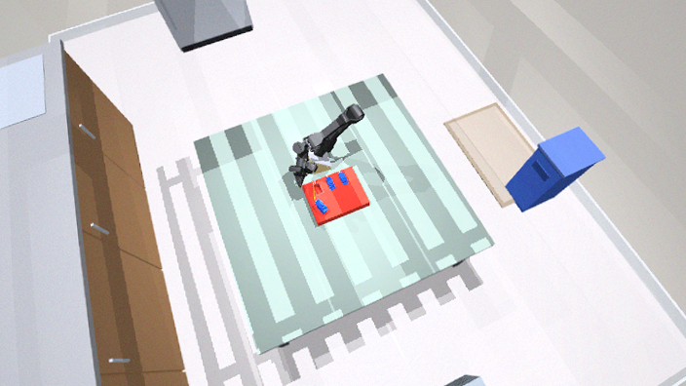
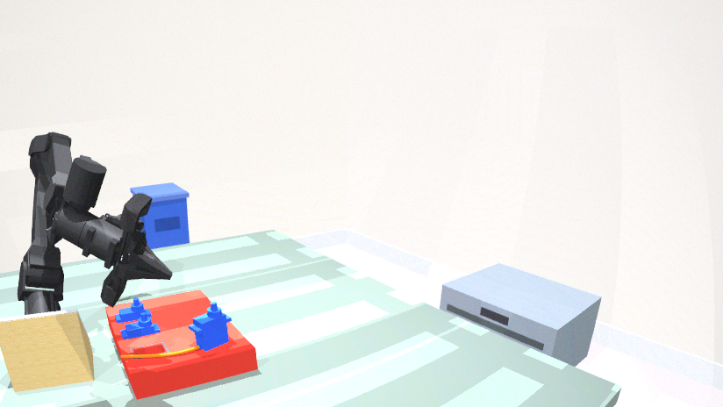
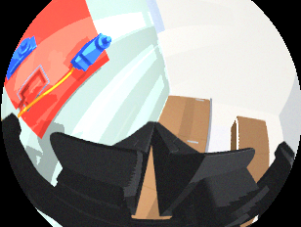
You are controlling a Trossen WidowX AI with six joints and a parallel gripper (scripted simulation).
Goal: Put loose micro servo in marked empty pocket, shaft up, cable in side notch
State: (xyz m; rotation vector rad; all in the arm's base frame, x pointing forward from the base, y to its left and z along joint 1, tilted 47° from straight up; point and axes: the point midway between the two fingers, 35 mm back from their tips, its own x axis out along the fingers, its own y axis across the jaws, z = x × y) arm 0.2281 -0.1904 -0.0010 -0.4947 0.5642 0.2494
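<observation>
The red deck lies 4 cm ahead of my gripper tip, 18 cm to the left of it and 20 cm below it.
</observation>
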